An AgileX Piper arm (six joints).
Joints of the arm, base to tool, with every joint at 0 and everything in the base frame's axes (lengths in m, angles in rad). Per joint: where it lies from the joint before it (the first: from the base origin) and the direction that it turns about. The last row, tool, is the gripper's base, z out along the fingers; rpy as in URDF.
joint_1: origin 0 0 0.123 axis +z
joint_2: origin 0 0 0 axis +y
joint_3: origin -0.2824 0 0.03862 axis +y
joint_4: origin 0.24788 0 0.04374 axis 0.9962 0 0.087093
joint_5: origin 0 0 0 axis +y
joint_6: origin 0.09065 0 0.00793 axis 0.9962 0 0.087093
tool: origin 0 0 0 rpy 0 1.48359 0
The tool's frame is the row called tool.
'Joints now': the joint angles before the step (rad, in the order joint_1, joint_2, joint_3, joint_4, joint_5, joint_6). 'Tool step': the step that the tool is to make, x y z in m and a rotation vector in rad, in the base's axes. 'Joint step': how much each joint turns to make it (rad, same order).
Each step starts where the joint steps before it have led.
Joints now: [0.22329, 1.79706, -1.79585, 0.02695, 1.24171, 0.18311]
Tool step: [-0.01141, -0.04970, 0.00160, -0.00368, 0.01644, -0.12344]
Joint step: [-0.12577, -0.06974, 0.08658, 0.00000, 0.00003, -0.00253]
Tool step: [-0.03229, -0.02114, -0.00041, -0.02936, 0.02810, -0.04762]
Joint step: [-0.04690, -0.11655, 0.14486, -0.02694, 0.00189, -0.00078]
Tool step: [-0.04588, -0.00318, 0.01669, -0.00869, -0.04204, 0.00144]
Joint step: [0.00002, -0.16874, 0.12509, -0.00999, 0.00209, -0.00222]
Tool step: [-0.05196, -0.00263, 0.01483, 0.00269, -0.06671, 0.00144]
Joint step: [0.00002, -0.19033, 0.12136, -0.00001, 0.00219, -0.00160]
